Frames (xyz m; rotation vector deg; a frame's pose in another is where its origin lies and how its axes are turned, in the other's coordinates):
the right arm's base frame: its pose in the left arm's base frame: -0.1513 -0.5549 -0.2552 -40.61 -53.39 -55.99
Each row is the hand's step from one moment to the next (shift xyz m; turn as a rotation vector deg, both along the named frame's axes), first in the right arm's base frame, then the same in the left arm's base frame.
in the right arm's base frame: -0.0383 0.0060 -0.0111 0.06 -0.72 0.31
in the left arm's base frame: -0.0006 0.0072 -0.0397 -0.74 -0.05 0.25
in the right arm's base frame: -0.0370 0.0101 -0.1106 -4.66 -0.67 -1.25
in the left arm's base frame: 0.0360 -0.0750 -0.0824 -1.38 0.40 -4.66
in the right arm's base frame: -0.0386 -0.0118 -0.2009 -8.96 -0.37 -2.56
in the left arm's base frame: 0.0451 -0.1588 -0.1214 -1.76 1.01 -9.10
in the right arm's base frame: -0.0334 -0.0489 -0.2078 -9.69 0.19 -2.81
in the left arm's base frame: 0.0148 -0.1814 -0.1164 -1.35 1.30 -9.92
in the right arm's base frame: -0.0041 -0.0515 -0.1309 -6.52 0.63 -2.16
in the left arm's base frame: -0.0053 -0.1289 -0.0563 -0.36 0.85 -6.84
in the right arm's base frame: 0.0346 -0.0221 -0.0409 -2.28 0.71 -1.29
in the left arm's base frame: 0.0019 -0.0559 0.0151 0.49 0.05 -2.67
